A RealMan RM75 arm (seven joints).
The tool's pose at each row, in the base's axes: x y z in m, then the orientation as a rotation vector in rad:
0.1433 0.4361 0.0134 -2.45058 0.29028 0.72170
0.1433 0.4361 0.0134 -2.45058 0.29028 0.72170
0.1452 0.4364 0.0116 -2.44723 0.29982 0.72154
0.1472 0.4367 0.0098 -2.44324 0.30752 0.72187
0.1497 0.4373 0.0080 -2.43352 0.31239 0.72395
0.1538 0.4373 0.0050 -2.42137 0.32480 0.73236
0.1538 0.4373 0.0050 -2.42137 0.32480 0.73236
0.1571 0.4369 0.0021 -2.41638 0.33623 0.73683
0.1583 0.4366 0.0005 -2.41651 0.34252 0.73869
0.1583 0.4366 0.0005 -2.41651 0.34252 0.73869
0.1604 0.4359 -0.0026 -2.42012 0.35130 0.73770
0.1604 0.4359 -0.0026 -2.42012 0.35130 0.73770
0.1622 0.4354 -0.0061 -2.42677 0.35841 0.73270
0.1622 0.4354 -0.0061 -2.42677 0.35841 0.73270
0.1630 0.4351 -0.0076 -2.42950 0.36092 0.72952
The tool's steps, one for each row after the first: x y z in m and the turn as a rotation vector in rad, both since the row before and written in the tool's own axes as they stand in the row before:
0.0000 0.0000 0.0000 0.00000 0.00000 0.00000
0.0026 -0.0001 0.0006 0.00425 0.00125 0.00628
0.0026 -0.0001 0.0006 0.00447 0.00034 0.00504
0.0030 -0.0006 0.0005 0.00892 -0.00311 0.00282
0.0051 -0.0001 0.0003 0.01008 -0.00627 0.00968
0.0000 0.0000 0.0000 0.00000 0.00000 0.00000
0.0044 0.0004 0.0003 0.00450 -0.00177 0.00878
0.0019 0.0005 0.0004 -0.00001 0.00029 0.00501
0.0000 0.0000 0.0000 0.00000 0.00000 0.00000
0.0035 0.0011 0.0008 -0.00208 0.00379 0.00638
0.0000 0.0000 0.0000 0.00000 0.00000 0.00000
0.0035 0.0013 0.0013 -0.00382 0.00694 0.00441
0.0000 0.0000 0.0000 0.00000 0.00000 0.00000
0.0015 0.0006 0.0005 -0.00127 0.00348 0.00121

